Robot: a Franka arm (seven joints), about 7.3 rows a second.
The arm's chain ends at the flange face. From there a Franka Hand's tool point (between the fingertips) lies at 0.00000 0.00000 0.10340 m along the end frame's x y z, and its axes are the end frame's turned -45 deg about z.
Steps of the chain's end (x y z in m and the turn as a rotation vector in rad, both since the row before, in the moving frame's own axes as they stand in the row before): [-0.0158 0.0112 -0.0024 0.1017 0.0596 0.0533]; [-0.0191 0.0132 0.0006 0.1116 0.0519 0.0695]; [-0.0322 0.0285 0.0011 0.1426 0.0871 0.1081]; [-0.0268 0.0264 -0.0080 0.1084 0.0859 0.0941]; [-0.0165 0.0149 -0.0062 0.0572 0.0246 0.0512]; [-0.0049 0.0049 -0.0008 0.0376 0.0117 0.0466]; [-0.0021 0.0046 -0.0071 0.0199 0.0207 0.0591]
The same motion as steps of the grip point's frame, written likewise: [-0.0072 -0.0060 -0.0031 0.0298 0.1141 0.0533]; [-0.0108 -0.0081 -0.0002 0.0422 0.1156 0.0695]; [-0.0260 -0.0057 -0.0003 0.0392 0.1624 0.1081]; [-0.0234 -0.0013 -0.0090 0.0159 0.1374 0.0941]; [-0.0162 -0.0034 -0.0064 0.0231 0.0578 0.0512]; [-0.0033 -0.0018 -0.0009 0.0183 0.0349 0.0466]; [-0.0018 0.0019 -0.0071 -0.0006 0.0287 0.0591]
